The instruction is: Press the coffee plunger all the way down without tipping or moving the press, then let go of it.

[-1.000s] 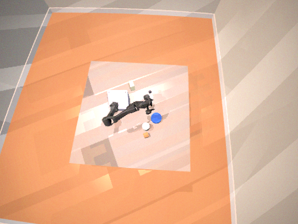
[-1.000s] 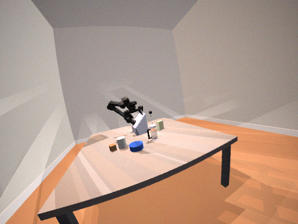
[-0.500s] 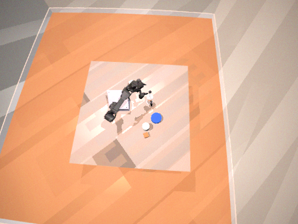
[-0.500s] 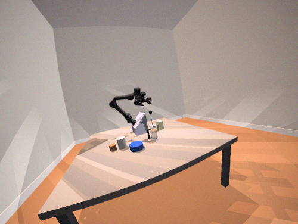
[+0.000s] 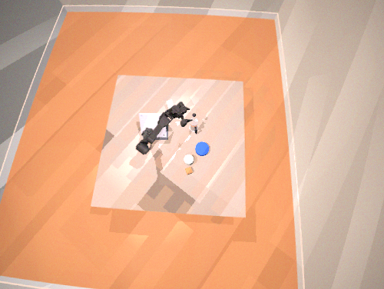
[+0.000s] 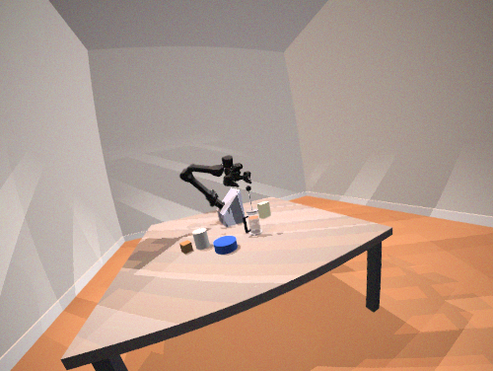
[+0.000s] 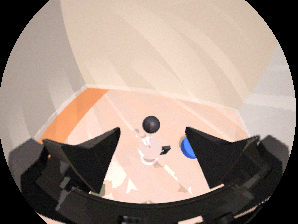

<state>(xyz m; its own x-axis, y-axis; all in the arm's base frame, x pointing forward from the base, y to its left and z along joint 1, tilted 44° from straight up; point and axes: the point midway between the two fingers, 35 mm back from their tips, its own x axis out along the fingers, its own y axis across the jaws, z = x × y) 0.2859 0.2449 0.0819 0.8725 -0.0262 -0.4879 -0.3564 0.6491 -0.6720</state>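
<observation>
The glass coffee press is 160 mm below my gripper tip, 30 mm ahead of it and 10 mm to the right of it. Also, from my gripper tip: white mug: 310 mm to the right, 250 mm below, 30 mm ahead; then small brown block: 400 mm to the right, 270 mm below, 40 mm ahead.
</observation>
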